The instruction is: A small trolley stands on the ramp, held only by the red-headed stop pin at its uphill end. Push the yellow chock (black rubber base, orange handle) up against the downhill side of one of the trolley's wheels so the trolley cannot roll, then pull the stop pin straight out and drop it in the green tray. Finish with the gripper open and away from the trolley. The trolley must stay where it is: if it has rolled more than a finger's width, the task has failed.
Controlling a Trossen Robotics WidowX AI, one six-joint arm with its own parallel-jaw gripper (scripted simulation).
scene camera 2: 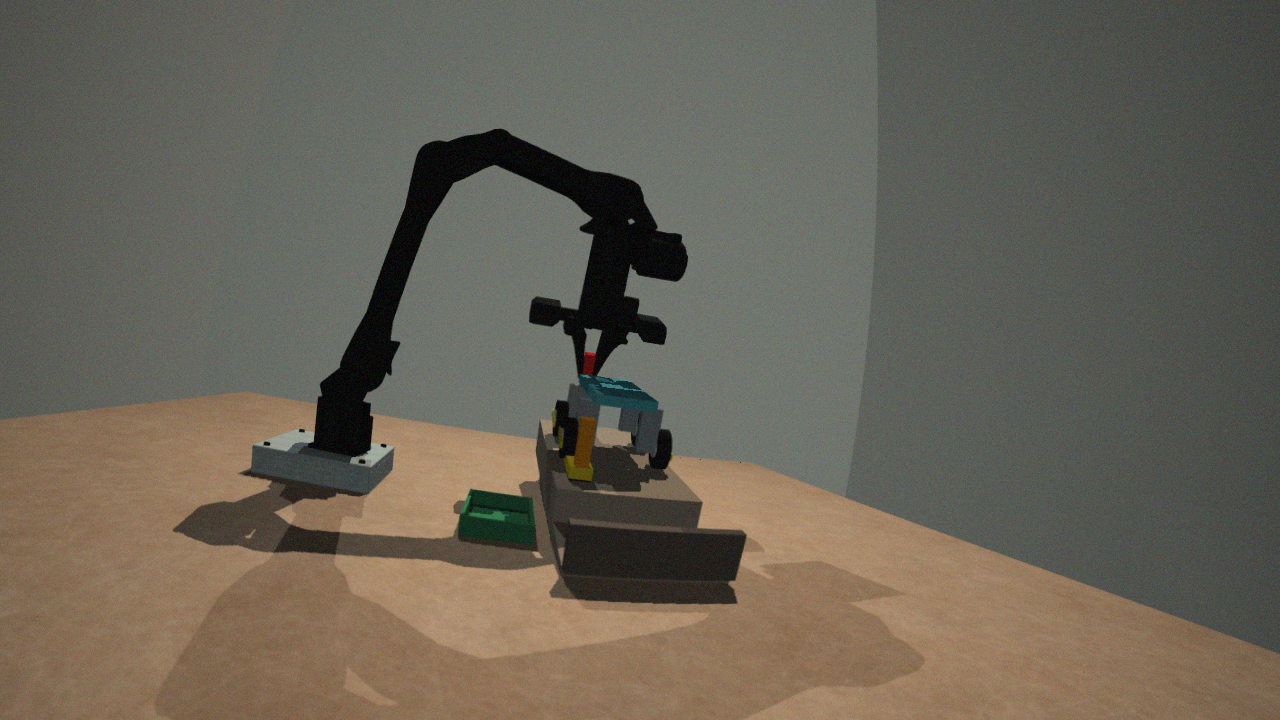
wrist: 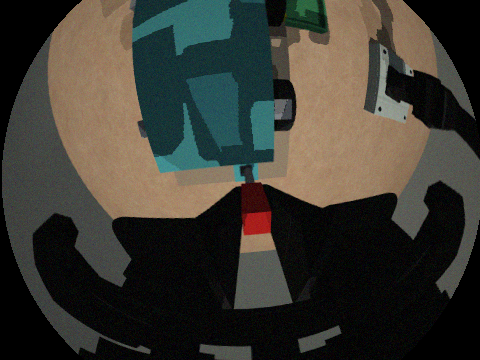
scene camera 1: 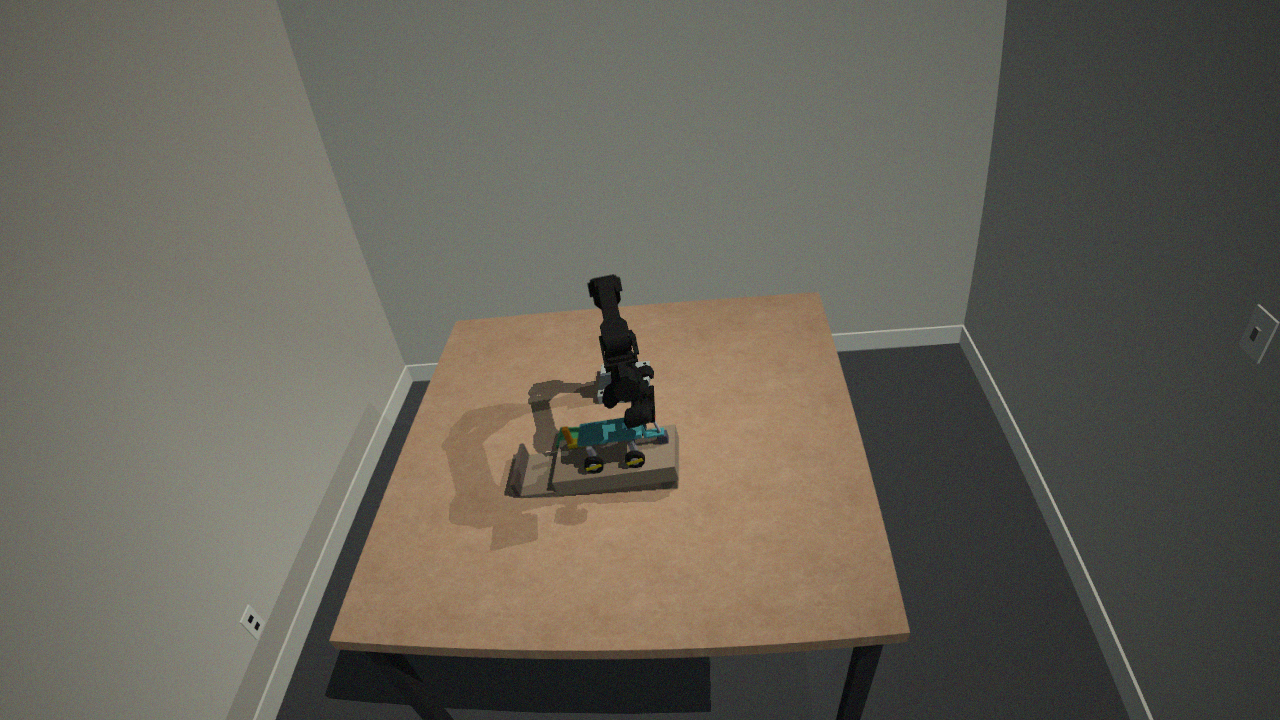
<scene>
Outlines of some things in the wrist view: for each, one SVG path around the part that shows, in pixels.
My gripper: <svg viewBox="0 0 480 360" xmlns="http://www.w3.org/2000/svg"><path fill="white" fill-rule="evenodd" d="M464 197L443 181L431 184L424 199L429 209L427 219L415 239L411 239L391 220L396 193L384 192L320 208L263 184L272 211L272 240L293 301L277 307L233 309L243 232L241 185L200 216L113 219L113 232L132 259L123 273L127 277L123 287L99 277L77 251L79 232L71 216L55 213L33 232L33 259L51 293L49 296L61 309L111 340L136 349L140 345L151 349L148 355L99 336L96 353L79 349L84 360L219 360L215 353L200 352L200 344L251 345L251 360L401 360L423 339L451 300L447 291L441 293L435 283L459 251L465 228ZM340 325L340 335L324 340L323 347L300 353L297 339Z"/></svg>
A red-headed stop pin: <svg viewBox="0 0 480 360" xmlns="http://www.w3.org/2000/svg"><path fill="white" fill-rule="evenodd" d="M247 167L244 169L245 183L241 184L241 215L243 215L244 236L271 233L272 211L269 208L267 197L265 197L263 183L261 181L256 183L252 168Z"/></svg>
</scene>
